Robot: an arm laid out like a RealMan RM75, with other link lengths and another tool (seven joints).
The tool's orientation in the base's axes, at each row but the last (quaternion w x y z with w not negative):
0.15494, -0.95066, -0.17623, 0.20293
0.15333, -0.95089, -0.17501, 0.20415
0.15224, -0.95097, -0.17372, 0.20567
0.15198, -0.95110, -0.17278, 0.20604
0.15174, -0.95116, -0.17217, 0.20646
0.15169, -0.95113, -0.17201, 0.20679
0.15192, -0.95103, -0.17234, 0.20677
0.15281, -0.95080, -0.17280, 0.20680
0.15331, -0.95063, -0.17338, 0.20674
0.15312, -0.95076, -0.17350, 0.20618
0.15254, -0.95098, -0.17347, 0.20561
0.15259, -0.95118, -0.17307, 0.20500
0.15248, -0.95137, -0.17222, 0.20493
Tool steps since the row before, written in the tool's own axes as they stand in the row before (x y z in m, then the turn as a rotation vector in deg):
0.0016, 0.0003, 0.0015, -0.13, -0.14, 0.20
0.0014, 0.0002, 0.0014, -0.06, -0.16, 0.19
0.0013, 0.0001, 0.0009, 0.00, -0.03, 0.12
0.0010, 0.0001, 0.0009, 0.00, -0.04, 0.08
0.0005, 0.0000, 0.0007, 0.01, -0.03, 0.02
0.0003, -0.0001, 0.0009, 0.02, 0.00, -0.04
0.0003, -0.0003, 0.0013, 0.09, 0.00, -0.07
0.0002, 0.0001, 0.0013, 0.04, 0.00, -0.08
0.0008, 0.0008, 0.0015, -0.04, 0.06, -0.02
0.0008, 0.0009, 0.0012, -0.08, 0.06, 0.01
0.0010, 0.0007, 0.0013, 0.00, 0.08, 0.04
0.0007, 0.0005, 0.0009, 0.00, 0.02, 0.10
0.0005, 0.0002, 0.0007, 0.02, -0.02, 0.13
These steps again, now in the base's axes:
0.0008, 0.0007, -0.0019, -0.24, 0.12, -0.08
0.0006, 0.0007, -0.0018, -0.18, 0.16, -0.09
0.0007, 0.0006, -0.0013, -0.06, 0.05, -0.09
0.0005, 0.0005, -0.0012, -0.05, 0.05, -0.06
0.0001, 0.0003, -0.0008, -0.01, 0.04, -0.01
-0.0002, 0.0004, -0.0008, 0.03, 0.00, 0.03
-0.0004, 0.0007, -0.0011, 0.11, 0.02, 0.03
-0.0004, 0.0003, -0.0012, 0.07, 0.00, 0.06
0.0002, -0.0001, -0.0019, -0.01, -0.07, 0.01
0.0004, -0.0002, -0.0016, -0.06, -0.08, 0.00
0.0005, 0.0001, -0.0017, 0.00, -0.06, -0.06
0.0003, 0.0000, -0.0012, -0.04, 0.00, -0.09
0.0002, 0.0002, -0.0008, -0.05, 0.05, -0.11

